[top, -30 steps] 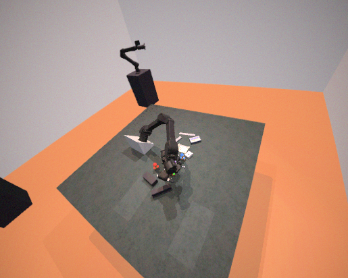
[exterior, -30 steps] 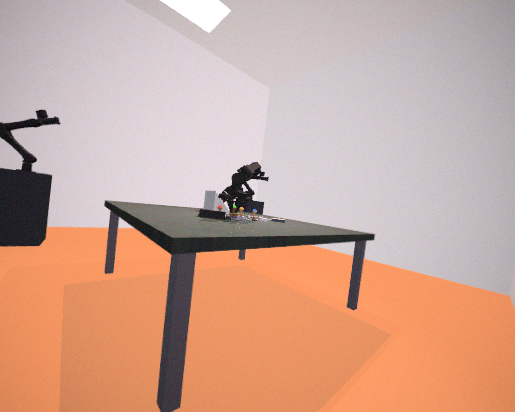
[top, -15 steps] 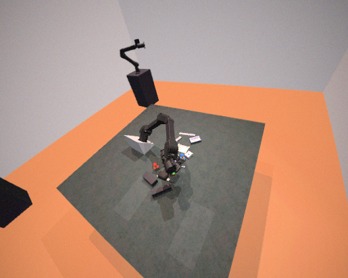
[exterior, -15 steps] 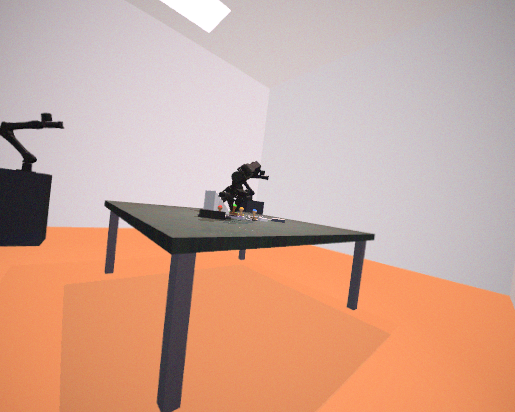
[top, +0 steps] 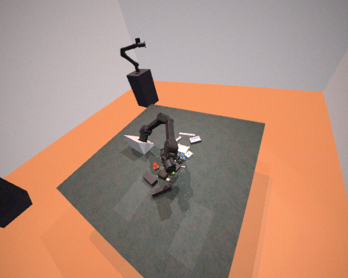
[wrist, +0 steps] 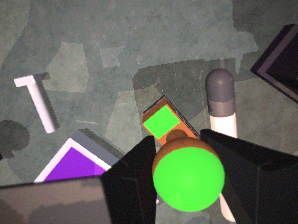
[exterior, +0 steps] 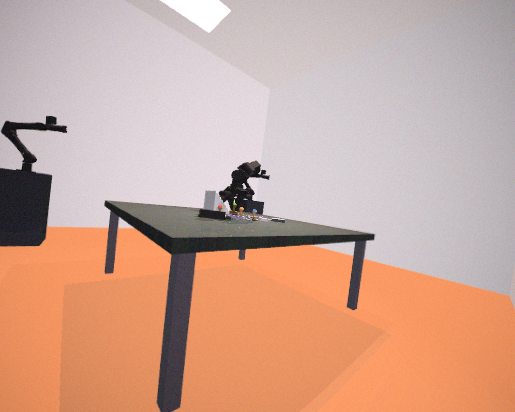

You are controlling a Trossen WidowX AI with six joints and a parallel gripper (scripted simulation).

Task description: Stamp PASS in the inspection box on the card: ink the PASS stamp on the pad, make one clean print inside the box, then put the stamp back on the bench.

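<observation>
Now: gripper tip 2 cm past the white marker, 4 cm to the left of it and 4 cm above it. Also, from my gripper tip: green-knobbed stamp (right at my gripper tip); red-knobbed stamp (15 cm behind, 1 cm to the right, 3 cm below); purple ink pad (6 cm behind, 7 cm to the left, 4 cm below).
</observation>
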